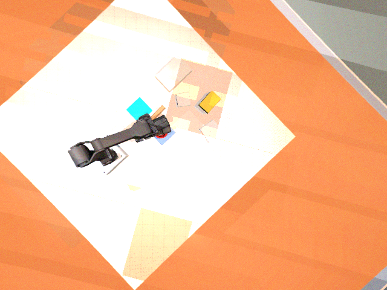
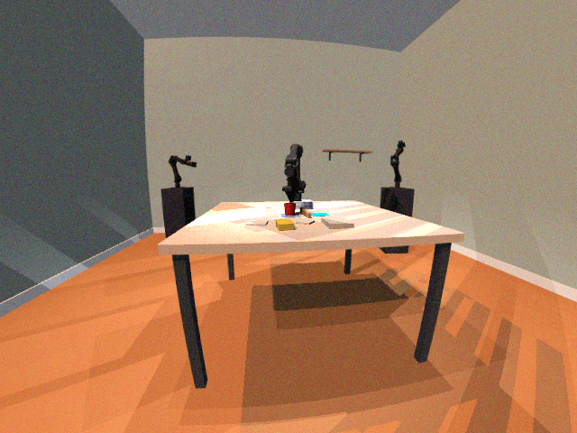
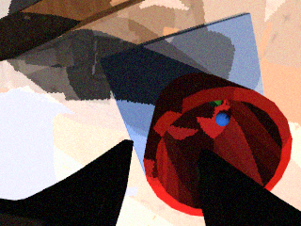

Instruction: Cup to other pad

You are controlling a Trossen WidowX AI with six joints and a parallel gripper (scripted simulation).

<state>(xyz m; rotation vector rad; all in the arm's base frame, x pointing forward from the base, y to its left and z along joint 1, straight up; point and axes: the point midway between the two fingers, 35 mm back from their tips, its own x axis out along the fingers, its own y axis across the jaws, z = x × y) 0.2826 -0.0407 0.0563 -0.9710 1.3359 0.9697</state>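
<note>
My gripper tip is now 4 cm above the cup, 3 cm short of it and 1 cm to the left of it. Round my gripper tip: pale blue pad (9 cm below, 2 cm ahead, 1 cm to the right); then wooden bar (8 cm to the left, 7 cm below, 1 cm ahead); then yellow marble (6 cm below, 1 cm ahead).
</note>
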